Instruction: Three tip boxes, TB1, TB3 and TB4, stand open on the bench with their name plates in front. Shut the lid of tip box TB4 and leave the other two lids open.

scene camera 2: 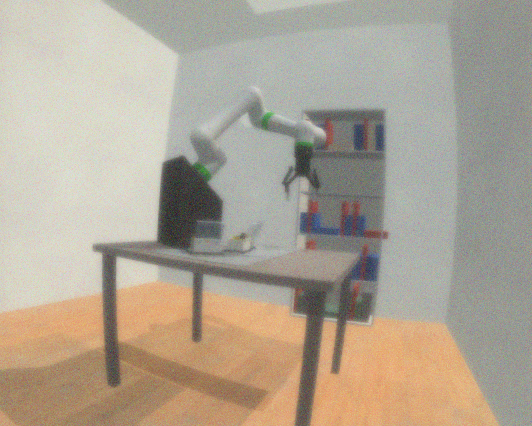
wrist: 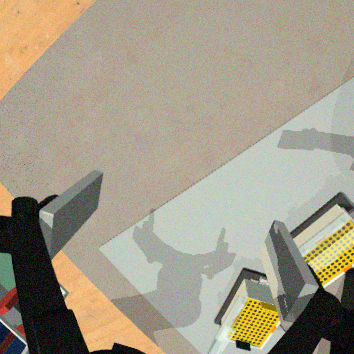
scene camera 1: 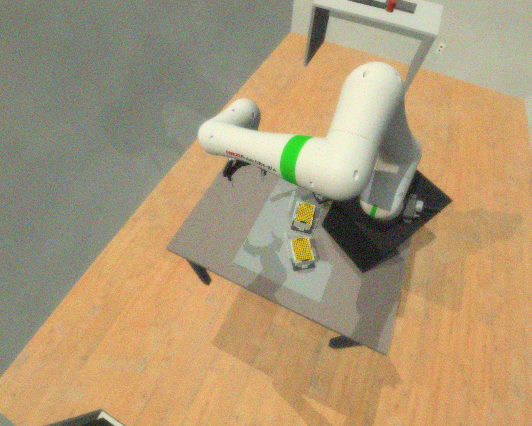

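Pixels of known places: gripper, between the fingertips: (scene camera 2: 300, 201) (wrist: 183, 213) (scene camera 1: 247, 182); arm's base, origin of its link: (scene camera 2: 191, 182).
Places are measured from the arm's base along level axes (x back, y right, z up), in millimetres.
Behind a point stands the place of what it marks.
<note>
My gripper (scene camera 1: 246, 173) @[z -71, x -579, y -116 mm] (scene camera 2: 302, 190) (wrist: 183, 213) @[z -71, x -579, y -116 mm] is open and empty, pointing down high above the bench, to one side of the tip boxes. One tip box (scene camera 1: 305, 213) @[z -279, x -300, y -19 mm] with yellow tips shows near the arm in scene camera 1; a second tip box (scene camera 1: 302, 250) @[z -278, x -235, y -215 mm] stands beside it. Two yellow-filled boxes (wrist: 254, 321) @[z -278, x -242, y -208 mm] (wrist: 331, 254) @[z -191, x -380, y -32 mm] show at the lower right of the wrist view, partly covered by a finger. In scene camera 2 a box (scene camera 2: 207, 245) @[z -297, x -279, y 226 mm] has its clear lid upright, and another (scene camera 2: 241, 243) @[z -291, x -344, y 31 mm] has its lid tilted up. A third box cannot be made out. The name plates are unreadable, so which box is TB4 cannot be told.
The boxes stand on a pale mat (scene camera 1: 302, 287) @[z -336, x -165, y -359 mm] (wrist: 225, 200) @[z -336, x -465, y -132 mm] on the brown bench (scene camera 1: 200, 225) @[z -339, x -764, y -306 mm] (scene camera 2: 320, 265) @[z -339, x -756, y 126 mm] (wrist: 125, 100) @[z -339, x -704, y -172 mm]. The black robot base (scene camera 1: 365, 250) @[z -179, x 15, y -131 mm] (scene camera 2: 175, 200) @[z -106, x -39, y 175 mm] is close behind them. A shelf unit (scene camera 2: 384, 175) stands beyond the bench.
</note>
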